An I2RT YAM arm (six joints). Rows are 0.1 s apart.
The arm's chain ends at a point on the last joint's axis. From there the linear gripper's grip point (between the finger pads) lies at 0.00 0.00 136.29 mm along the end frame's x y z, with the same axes.
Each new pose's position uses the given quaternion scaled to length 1; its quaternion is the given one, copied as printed.
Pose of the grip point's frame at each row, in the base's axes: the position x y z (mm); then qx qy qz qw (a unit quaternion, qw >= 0):
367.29, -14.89, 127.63, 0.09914, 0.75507, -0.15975, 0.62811
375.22, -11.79, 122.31, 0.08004, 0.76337, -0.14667, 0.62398
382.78, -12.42, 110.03, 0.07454, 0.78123, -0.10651, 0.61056
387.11, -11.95, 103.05, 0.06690, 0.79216, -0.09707, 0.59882
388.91, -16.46, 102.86, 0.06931, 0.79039, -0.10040, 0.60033
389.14, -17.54, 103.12, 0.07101, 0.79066, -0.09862, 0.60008
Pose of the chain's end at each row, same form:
242.33, 34.96, 149.43, 0.09914, 0.75507, -0.15975, 0.62811
248.58, 32.34, 146.61, 0.08004, 0.76337, -0.14667, 0.62398
254.93, 22.67, 141.61, 0.07454, 0.78123, -0.10651, 0.61056
259.58, 19.93, 139.03, 0.06690, 0.79216, -0.09707, 0.59882
261.47, 16.51, 138.17, 0.06931, 0.79039, -0.10040, 0.60033
261.72, 15.33, 138.60, 0.07101, 0.79066, -0.09862, 0.60008

